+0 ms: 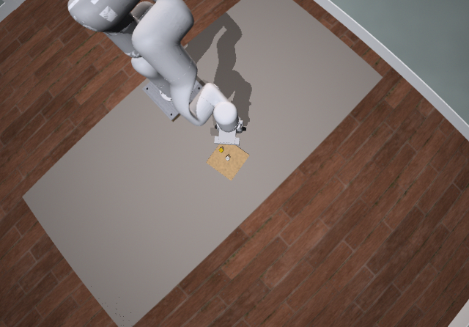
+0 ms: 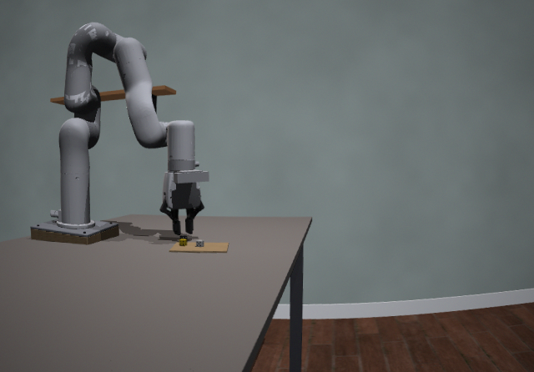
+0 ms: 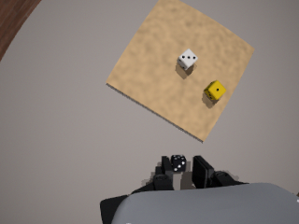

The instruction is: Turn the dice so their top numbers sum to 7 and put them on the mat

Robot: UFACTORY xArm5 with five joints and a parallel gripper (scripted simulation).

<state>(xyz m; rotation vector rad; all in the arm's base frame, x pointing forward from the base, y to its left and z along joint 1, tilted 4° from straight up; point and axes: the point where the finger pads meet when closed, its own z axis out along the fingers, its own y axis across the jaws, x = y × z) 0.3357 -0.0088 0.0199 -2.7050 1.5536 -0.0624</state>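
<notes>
Right now my hand is 3 cm above the black die. Also, from my hand: white die: 6 cm ahead, 11 cm to the right, 3 cm below; then yellow die: 1 cm ahead, 9 cm to the right, 3 cm below; then tan mat: 6 cm ahead, 11 cm to the right, 4 cm below.
</notes>
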